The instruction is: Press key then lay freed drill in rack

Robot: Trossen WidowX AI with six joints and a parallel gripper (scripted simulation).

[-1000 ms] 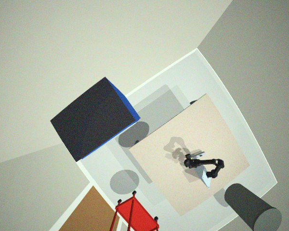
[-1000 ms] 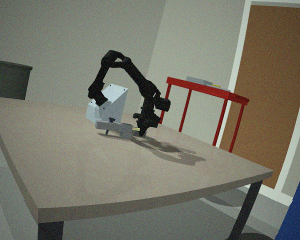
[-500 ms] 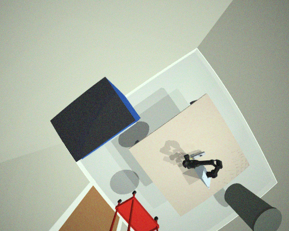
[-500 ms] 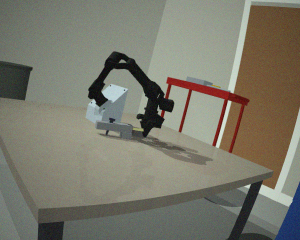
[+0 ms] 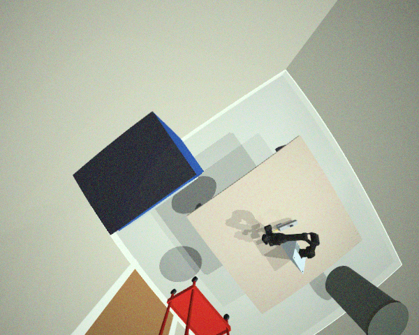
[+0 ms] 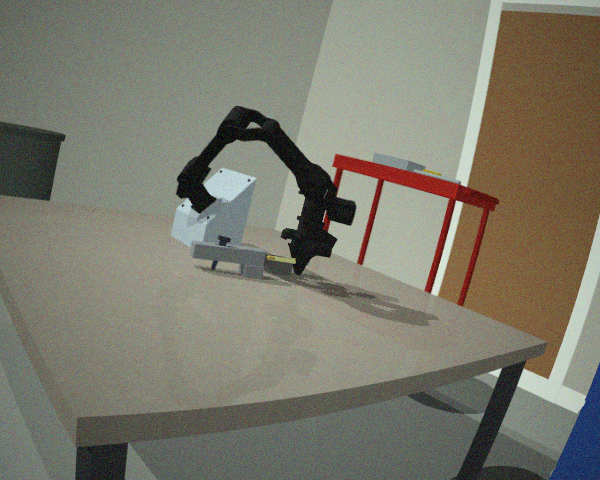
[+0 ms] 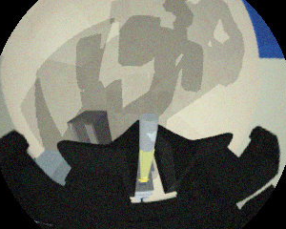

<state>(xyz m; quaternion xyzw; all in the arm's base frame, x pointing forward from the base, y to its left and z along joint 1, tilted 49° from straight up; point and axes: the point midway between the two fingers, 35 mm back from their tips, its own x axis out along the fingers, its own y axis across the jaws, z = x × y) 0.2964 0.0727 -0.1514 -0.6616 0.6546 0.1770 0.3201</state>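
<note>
Right now my gripper tip is 10 mm past the drill, 40 mm to the left of it and 30 mm below it. The rest, counted from my gripper tip: light grey block (40 mm behind, 190 mm to the right, 20 mm above); dark key (40 mm behind, 210 mm to the right, 30 mm above); grey slotted rack (80 mm behind, 10 mm to the right).
</note>
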